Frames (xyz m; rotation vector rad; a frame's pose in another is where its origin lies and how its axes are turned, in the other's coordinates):
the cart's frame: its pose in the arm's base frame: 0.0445 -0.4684 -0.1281 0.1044 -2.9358 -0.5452
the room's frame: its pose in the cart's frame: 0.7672 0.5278 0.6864 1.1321 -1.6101 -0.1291
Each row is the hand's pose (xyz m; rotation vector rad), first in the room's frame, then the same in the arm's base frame.
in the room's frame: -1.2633 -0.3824 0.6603 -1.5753 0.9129 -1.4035
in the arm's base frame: -0.2540 0.1152 0.8860 1.8729 -2.0977 0.2081
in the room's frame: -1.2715 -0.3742 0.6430 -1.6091 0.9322 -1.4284
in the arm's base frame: -0.2641 0.1333 0.8883 1.8731 -2.0512 0.1798
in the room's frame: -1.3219 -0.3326 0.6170 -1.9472 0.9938 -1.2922
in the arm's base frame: -0.2599 0.1991 0.9128 1.8708 -1.9431 -0.2343
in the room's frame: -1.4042 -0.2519 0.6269 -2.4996 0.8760 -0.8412
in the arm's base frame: -0.2014 0.2912 0.9513 1.8910 -1.7781 -0.9856
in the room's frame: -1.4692 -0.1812 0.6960 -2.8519 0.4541 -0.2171
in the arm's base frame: -0.0984 0.3398 0.9835 1.9402 -1.5912 -1.7644
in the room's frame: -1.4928 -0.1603 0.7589 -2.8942 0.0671 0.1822
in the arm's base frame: -0.0302 0.3356 1.0003 -1.7552 1.2811 1.9876
